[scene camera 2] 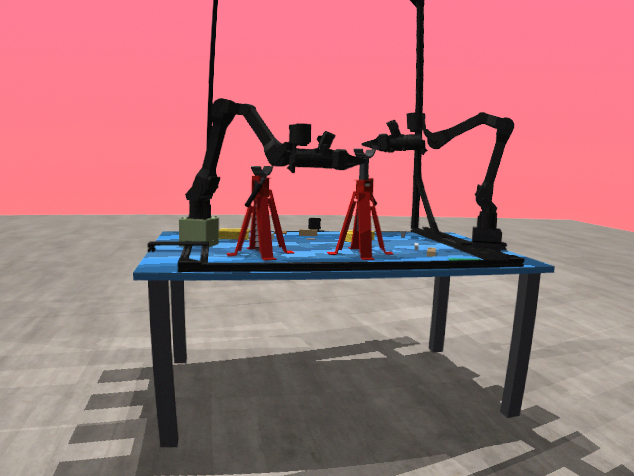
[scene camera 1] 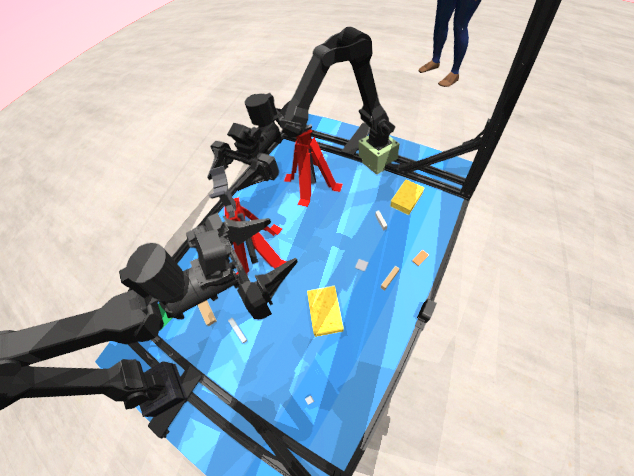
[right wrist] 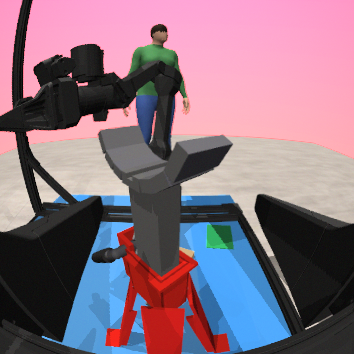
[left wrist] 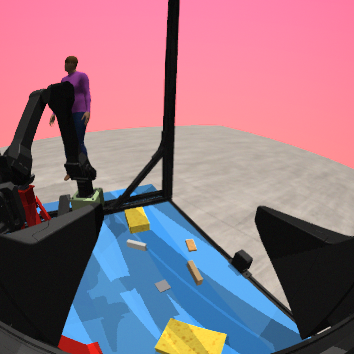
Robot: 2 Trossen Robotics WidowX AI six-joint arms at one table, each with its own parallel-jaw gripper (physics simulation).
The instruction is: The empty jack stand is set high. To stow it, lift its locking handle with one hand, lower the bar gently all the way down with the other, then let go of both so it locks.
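The high-set jack stand point(scene camera 1: 266, 252) point(scene camera 2: 364, 220) point(right wrist: 162, 327) is red and upright. Its grey bar point(scene camera 2: 363, 170) point(right wrist: 156, 225) is raised, with an empty saddle point(scene camera 1: 219, 180) point(right wrist: 197, 157) on top. Its dark locking handle point(right wrist: 107, 254) sticks out at the left of the right wrist view. My right gripper point(scene camera 1: 221, 182) point(scene camera 2: 363, 160) is open around the upper bar, just below the saddle, without gripping it. My left gripper point(scene camera 1: 282, 240) point(scene camera 2: 364, 144) point(left wrist: 181, 213) is open and empty, above the stand's body near saddle height; the handle does not show between its fingers.
A second red jack stand point(scene camera 1: 305, 171) point(scene camera 2: 263, 220), its bar low, stands nearby. Two yellow sponges point(scene camera 1: 325, 311) point(scene camera 1: 407, 196) and several small blocks lie on the blue table point(scene camera 1: 353, 358). A green patch point(right wrist: 220, 236) lies beyond the high stand. A black frame point(scene camera 2: 332, 265) edges the table.
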